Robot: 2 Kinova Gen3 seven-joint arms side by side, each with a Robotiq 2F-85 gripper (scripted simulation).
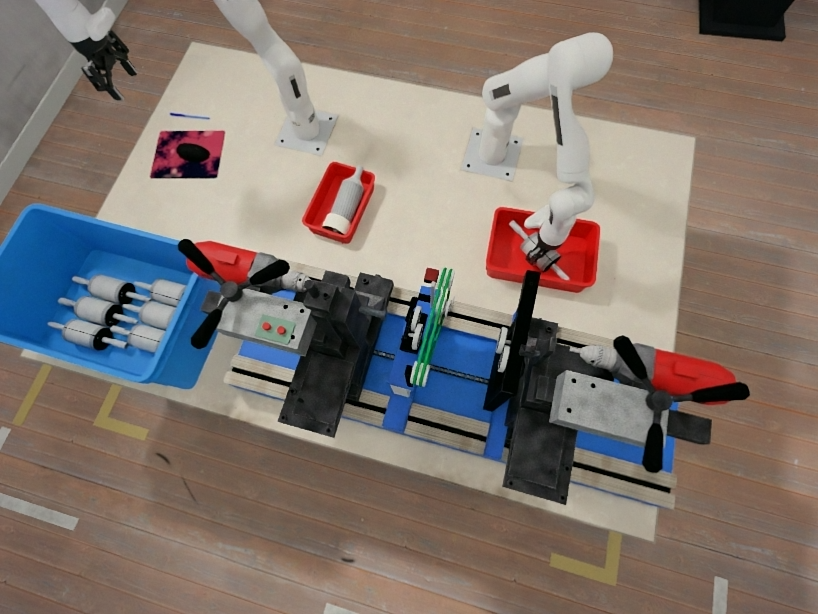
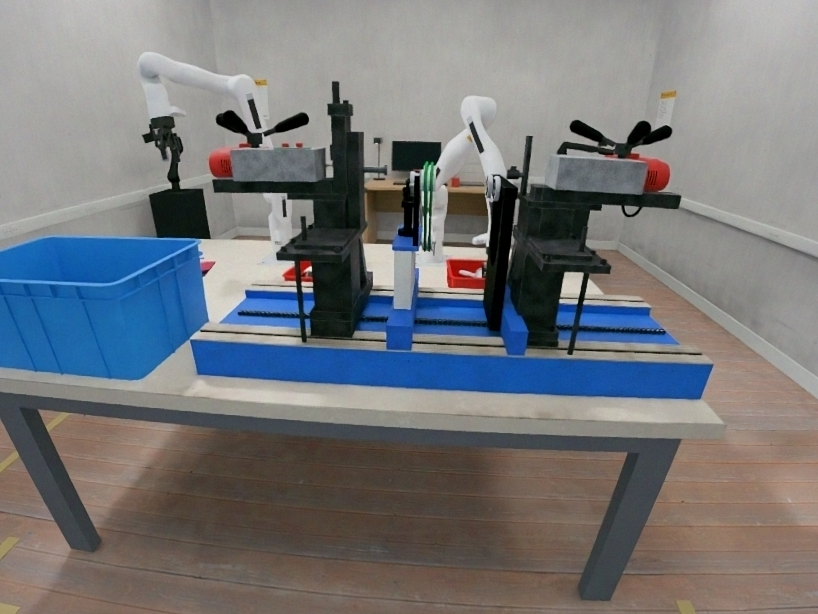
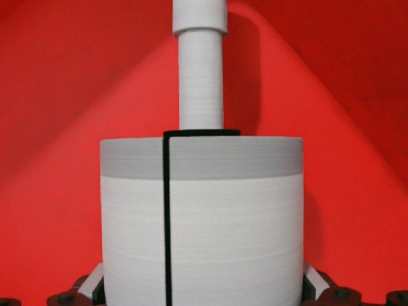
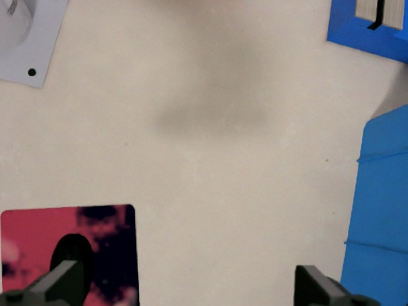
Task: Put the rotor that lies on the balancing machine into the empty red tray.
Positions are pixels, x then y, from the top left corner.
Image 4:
my right gripper: 189, 287
blue bin: 365, 268
mouse: 73, 247
